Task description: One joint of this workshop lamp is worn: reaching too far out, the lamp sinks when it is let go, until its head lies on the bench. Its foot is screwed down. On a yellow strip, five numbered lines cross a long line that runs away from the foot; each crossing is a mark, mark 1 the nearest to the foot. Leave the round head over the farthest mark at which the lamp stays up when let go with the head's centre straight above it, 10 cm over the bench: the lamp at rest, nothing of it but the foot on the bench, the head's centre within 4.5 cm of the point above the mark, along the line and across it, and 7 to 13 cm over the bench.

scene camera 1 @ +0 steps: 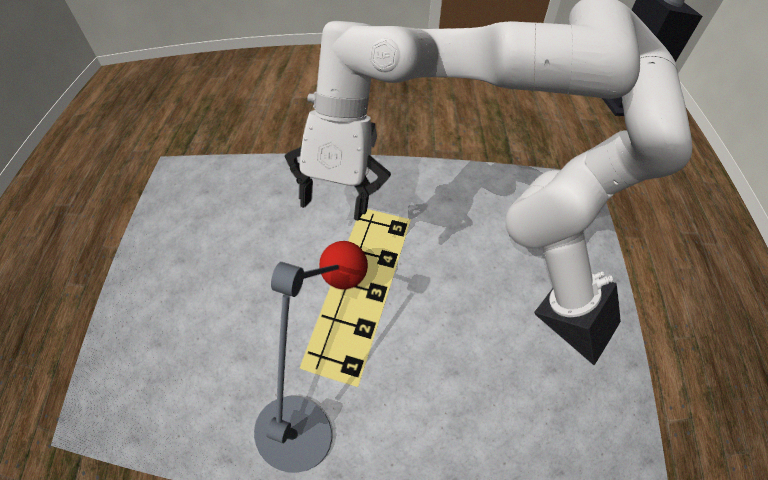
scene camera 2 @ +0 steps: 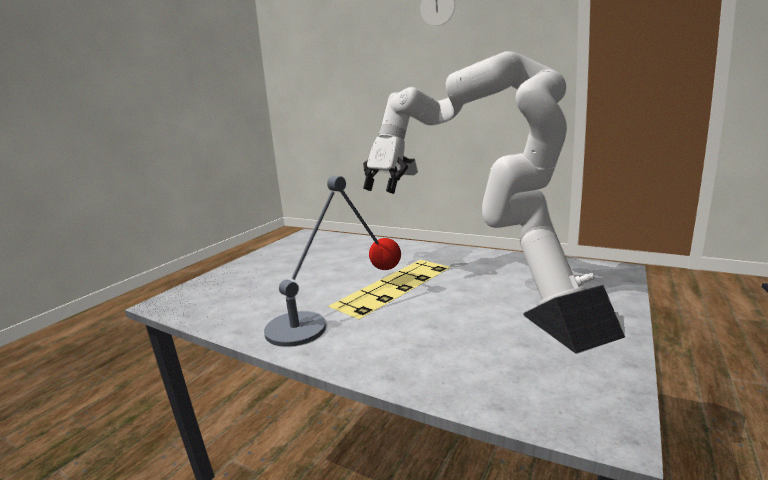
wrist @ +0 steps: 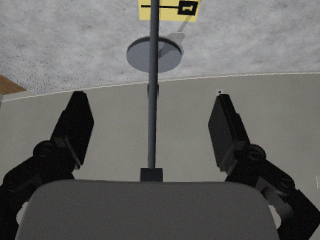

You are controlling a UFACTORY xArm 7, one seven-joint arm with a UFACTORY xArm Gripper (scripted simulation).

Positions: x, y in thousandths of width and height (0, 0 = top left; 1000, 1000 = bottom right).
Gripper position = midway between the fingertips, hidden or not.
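My gripper (scene camera 1: 432, 439) appears again at (scene camera 2: 493, 399) and (wrist: 473, 448). I also see a round red head (scene camera 1: 455, 545), (scene camera 2: 502, 530), together with a yellow strip (scene camera 2: 471, 632). Also visible: a round grey foot (scene camera 2: 373, 689), (wrist: 530, 227).
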